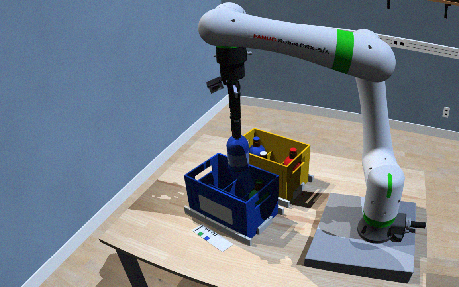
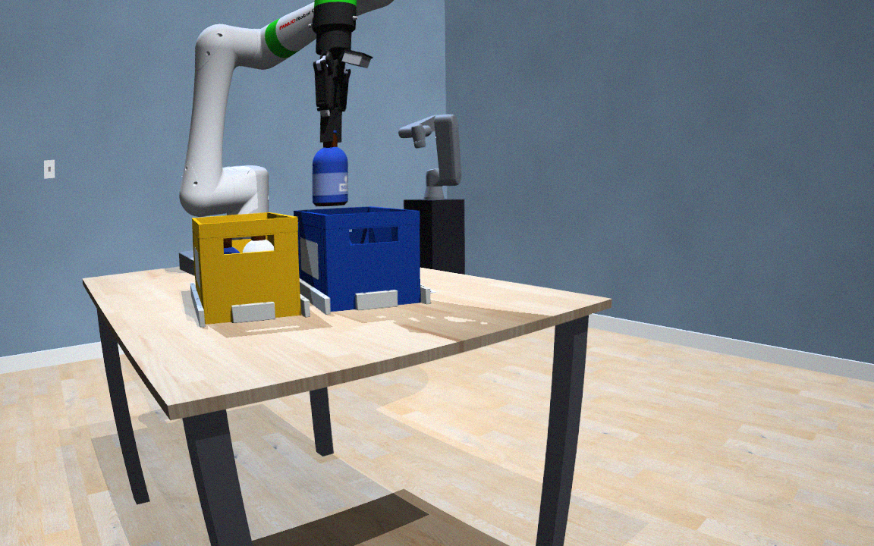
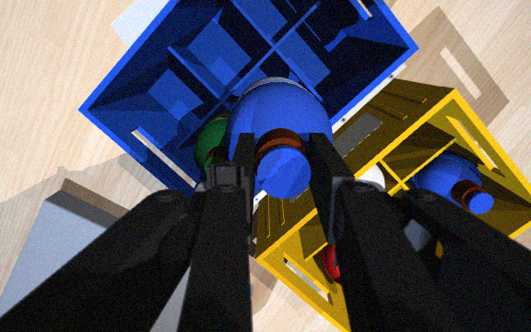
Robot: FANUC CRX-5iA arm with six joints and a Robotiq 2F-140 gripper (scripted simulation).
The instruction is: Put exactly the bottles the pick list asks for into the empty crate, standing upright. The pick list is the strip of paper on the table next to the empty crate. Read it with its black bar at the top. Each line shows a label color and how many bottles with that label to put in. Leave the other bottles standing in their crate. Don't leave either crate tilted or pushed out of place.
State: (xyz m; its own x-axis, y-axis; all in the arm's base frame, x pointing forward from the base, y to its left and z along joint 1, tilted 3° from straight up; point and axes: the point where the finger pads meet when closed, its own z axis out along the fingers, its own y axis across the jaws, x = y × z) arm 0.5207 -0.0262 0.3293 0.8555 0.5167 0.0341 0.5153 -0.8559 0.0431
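My gripper is now 10 mm short of the blue crate, 40 mm to the right of it and 270 mm above it. From my hand the other things lie so: green-label bottle (90 mm behind, 20 mm to the left, 260 mm below); yellow crate (50 mm behind, 190 mm to the right, 270 mm below); white-label bottle (40 mm behind, 150 mm to the right, 260 mm below).
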